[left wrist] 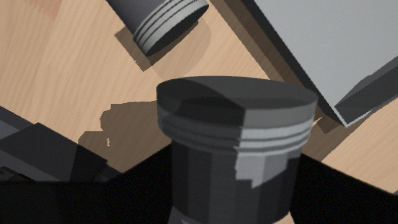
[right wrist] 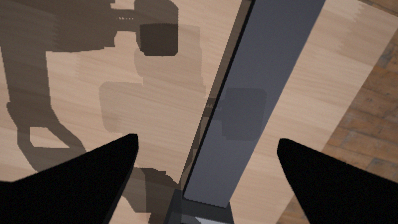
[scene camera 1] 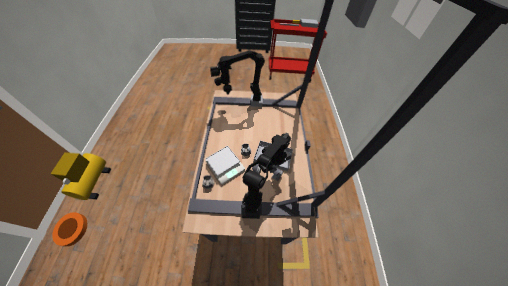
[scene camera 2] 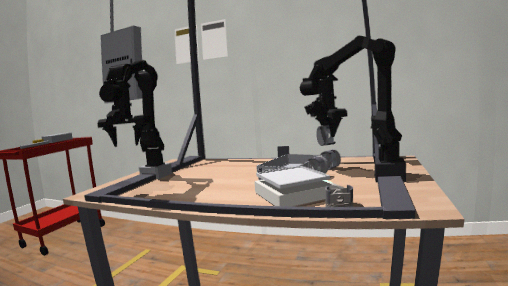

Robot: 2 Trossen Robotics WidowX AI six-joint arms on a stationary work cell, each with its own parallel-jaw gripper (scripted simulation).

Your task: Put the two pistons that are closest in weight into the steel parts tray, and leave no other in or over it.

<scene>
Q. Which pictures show the white scale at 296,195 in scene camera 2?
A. Scene camera 1 and scene camera 2 only.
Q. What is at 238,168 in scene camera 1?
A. A white scale.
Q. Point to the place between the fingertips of my right gripper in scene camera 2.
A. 126,146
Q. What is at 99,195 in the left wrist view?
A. My left gripper.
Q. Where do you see a steel parts tray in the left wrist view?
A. At 344,53
</scene>
